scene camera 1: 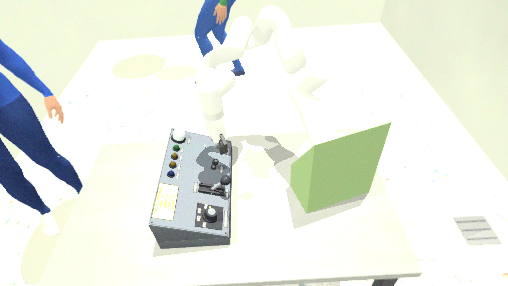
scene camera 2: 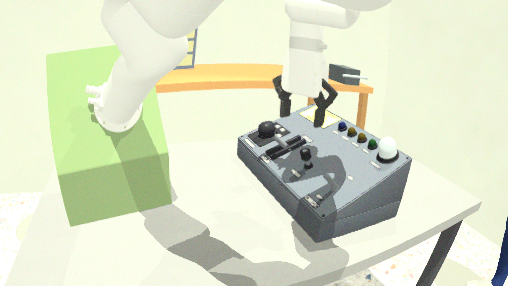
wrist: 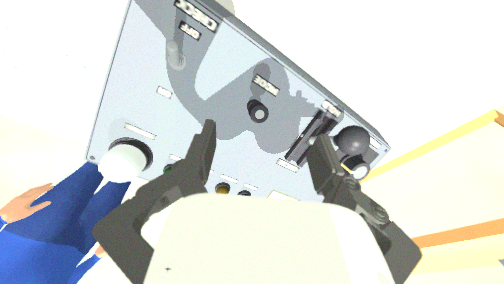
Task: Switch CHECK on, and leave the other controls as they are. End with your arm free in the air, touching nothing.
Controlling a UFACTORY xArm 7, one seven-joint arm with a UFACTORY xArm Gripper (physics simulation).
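Pixels of known places: gripper, fingertip midpoint: (scene camera 1: 219, 145) (scene camera 2: 301, 121) (wrist: 265, 138); arm's base, link origin: (scene camera 1: 326, 149) (scene camera 2: 117, 105).
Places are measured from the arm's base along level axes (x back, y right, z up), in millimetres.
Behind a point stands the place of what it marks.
The grey console (scene camera 1: 186, 200) @[x -538, y -42, z -116 mm] (scene camera 2: 362, 202) @[x -443, y 326, z -159 mm] (wrist: 235, 42) @[x -369, y 193, z -173 mm] stands on the table (scene camera 1: 280, 250) @[x -224, y -238, z -238 mm] (scene camera 2: 215, 175) @[x -282, y -70, z -239 mm]. Its CHECK toggle (scene camera 2: 331, 182) @[x -400, y 256, z -132 mm] (wrist: 175, 55) @[x -395, y 245, z -119 mm] is a slim grey lever in the arm's shadow. It looks tilted towards the OFF label (wrist: 190, 31) @[x -380, y 247, z -165 mm]; the ON label (wrist: 164, 92) @[x -459, y 258, z -133 mm] is on its other side. In scene camera 1 the gripper hides it. My gripper (scene camera 1: 223, 149) @[x -389, y 138, z -35 mm] (scene camera 2: 302, 119) @[x -389, y 138, z -35 mm] (wrist: 265, 138) @[x -389, y 138, z -35 mm] is open and empty above the panel. In the wrist view the toggle lies beyond the fingertips, up and left of them, apart from both fingers.
Nearby controls are a black-knobbed toggle (scene camera 1: 215, 163) @[x -418, y 120, z -113 mm] (scene camera 2: 305, 154) @[x -409, y 142, z -113 mm] (wrist: 259, 114) @[x -414, y 132, z -108 mm], a ball-topped lever (scene camera 1: 225, 180) @[x -384, y -7, z -80 mm] (scene camera 2: 266, 128) @[x -374, y 23, z -86 mm] (wrist: 352, 141) @[x -378, y 20, z -80 mm], a rotary knob (scene camera 1: 211, 214) @[x -450, y -118, z -121 mm] (wrist: 358, 170) @[x -446, y -98, z -120 mm] and a white dome (scene camera 1: 179, 135) @[x -554, y 258, z -53 mm] (scene camera 2: 387, 149) @[x -538, y 296, z -62 mm] (wrist: 121, 163) @[x -535, y 274, z -54 mm]. A green block (scene camera 1: 345, 165) @[x 46, y -80, z -14 mm] (scene camera 2: 110, 190) @[x 40, y 76, z -168 mm] is beside the console. Two people stand around.
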